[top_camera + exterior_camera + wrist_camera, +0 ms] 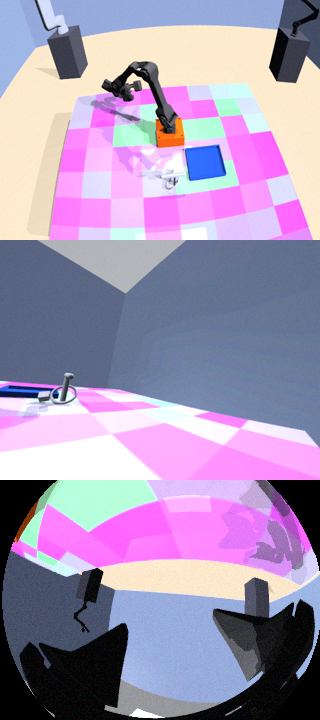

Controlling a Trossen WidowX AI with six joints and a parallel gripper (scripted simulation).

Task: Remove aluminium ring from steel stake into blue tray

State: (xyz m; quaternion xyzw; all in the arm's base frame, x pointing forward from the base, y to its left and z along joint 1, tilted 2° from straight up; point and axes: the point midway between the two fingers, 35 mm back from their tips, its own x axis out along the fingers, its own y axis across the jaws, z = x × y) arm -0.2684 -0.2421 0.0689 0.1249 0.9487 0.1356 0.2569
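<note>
Now: gripper tip 590 mm short of the aluminium ring, 260 mm to the right of it and 110 mm above it. Round my gripper tip: blue tray 470 mm ahead, 420 mm to the left, 130 mm below.
</note>
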